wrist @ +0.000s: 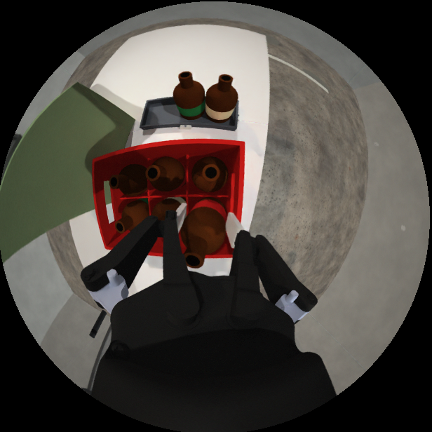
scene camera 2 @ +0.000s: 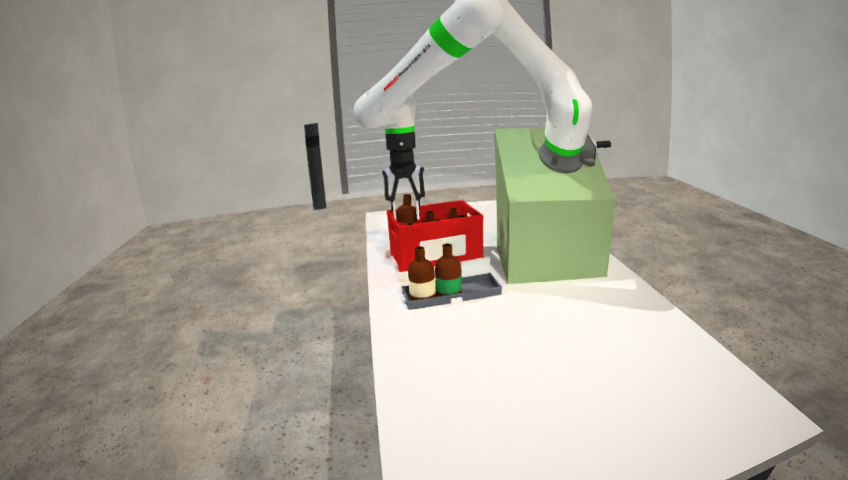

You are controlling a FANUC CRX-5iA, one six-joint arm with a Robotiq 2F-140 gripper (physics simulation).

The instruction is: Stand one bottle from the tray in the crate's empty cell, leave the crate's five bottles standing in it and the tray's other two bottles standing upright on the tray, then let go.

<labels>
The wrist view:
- gripper: 206, 215
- cream-labelled bottle: 220, 99
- green-labelled bottle: 189, 95
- red-labelled bottle: 203, 230
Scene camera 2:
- gripper: 406, 219
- cream-labelled bottle: 421, 275
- green-labelled bottle: 448, 276
</labels>
